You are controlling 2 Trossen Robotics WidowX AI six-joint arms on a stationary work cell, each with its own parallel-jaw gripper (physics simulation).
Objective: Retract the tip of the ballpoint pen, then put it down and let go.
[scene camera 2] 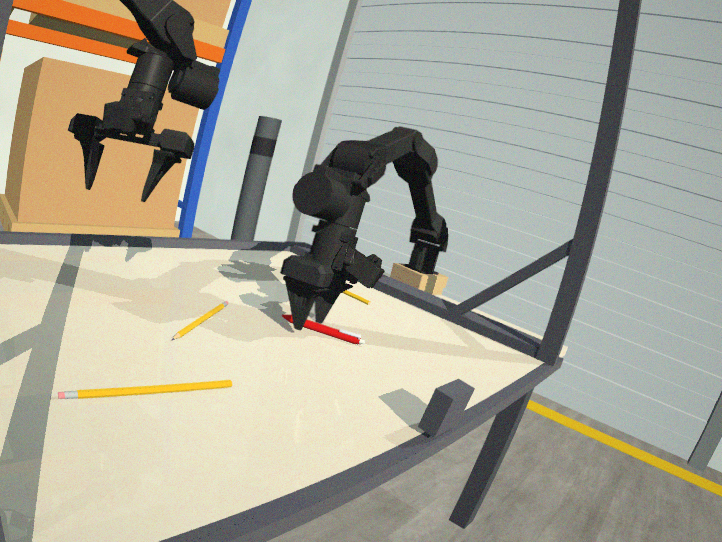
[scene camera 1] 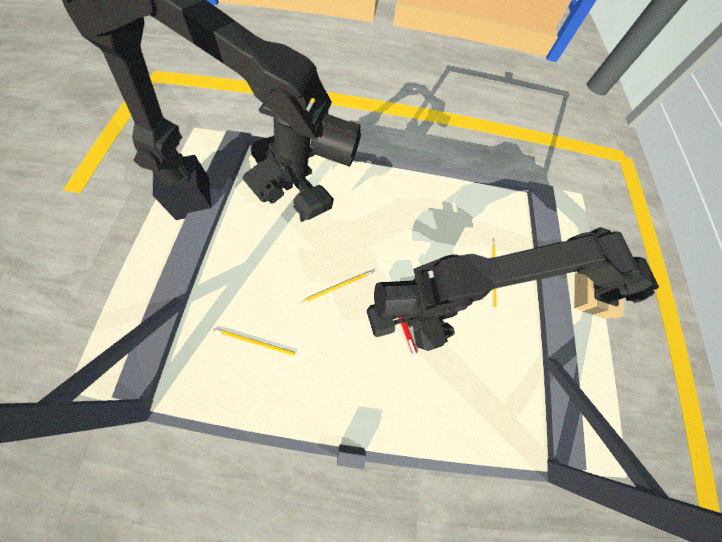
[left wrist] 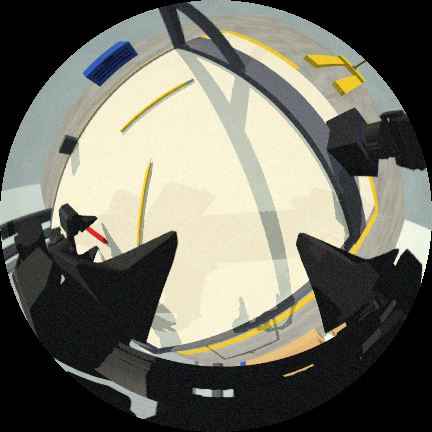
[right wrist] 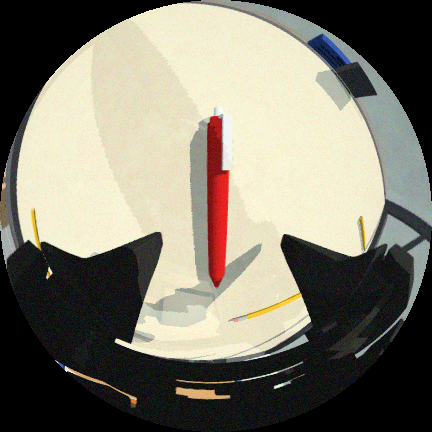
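Pixels of known places: left gripper, fingertip midpoint: (scene camera 2: 114, 195) (scene camera 1: 290, 205) (left wrist: 240, 238); right gripper, fingertip midpoint: (scene camera 2: 308, 326) (scene camera 1: 400, 320) (left wrist: 96, 232) (right wrist: 224, 240); left arm's base, origin of the base link: (scene camera 1: 174, 174) (left wrist: 368, 140); right arm's base, origin of the base link: (scene camera 2: 421, 270) (scene camera 1: 605, 291).
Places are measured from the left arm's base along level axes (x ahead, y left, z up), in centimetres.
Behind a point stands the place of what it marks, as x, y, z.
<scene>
A red ballpoint pen (scene camera 1: 409, 339) @[43.4, -49.4, -9.4] (scene camera 2: 332, 331) @[43.1, -48.4, -9.7] (left wrist: 96, 234) @[43.1, -44.2, -9.7] (right wrist: 218, 215) @[43.6, -46.8, -9.4] with a white clip and white end button lies on the pale table top (scene camera 1: 291, 396) @[15.9, -53.9, -10.6] (scene camera 2: 262, 443) @[11.2, -53.2, -10.6]. In the right wrist view its button sticks out at the upper end and its red cone points down; whether a writing point protrudes is too small to tell. My right gripper (scene camera 2: 309, 324) @[42.9, -44.7, -10.1] (right wrist: 224, 240) @[42.9, -44.7, -10.1] is open and empty, low over the pen, its fingertips on either side of the barrel in the right wrist view. My left gripper (scene camera 2: 116, 194) @[24.9, -18.4, 4.2] (left wrist: 240, 238) @[24.9, -18.4, 4.2] is open and empty, high above the table's back left in scene camera 1.
Yellow pencils lie about: one (scene camera 1: 338, 285) @[31.4, -32.9, -9.9] (scene camera 2: 201, 320) @[30.3, -33.5, -10.1] near the middle, another (scene camera 1: 256, 341) @[11.0, -40.9, -9.9] (scene camera 2: 154, 389) @[10.5, -41.2, -10.1] at the left, and a third (scene camera 1: 494, 294) @[67.9, -44.8, -10.1] (scene camera 2: 356, 296) @[68.0, -44.8, -10.1] partly behind my right arm. A dark block (scene camera 1: 351, 457) @[24.9, -67.1, -4.9] (scene camera 2: 446, 408) @[22.2, -67.3, -6.4] stands at the table's front edge. Dark frame bars border the table.
</scene>
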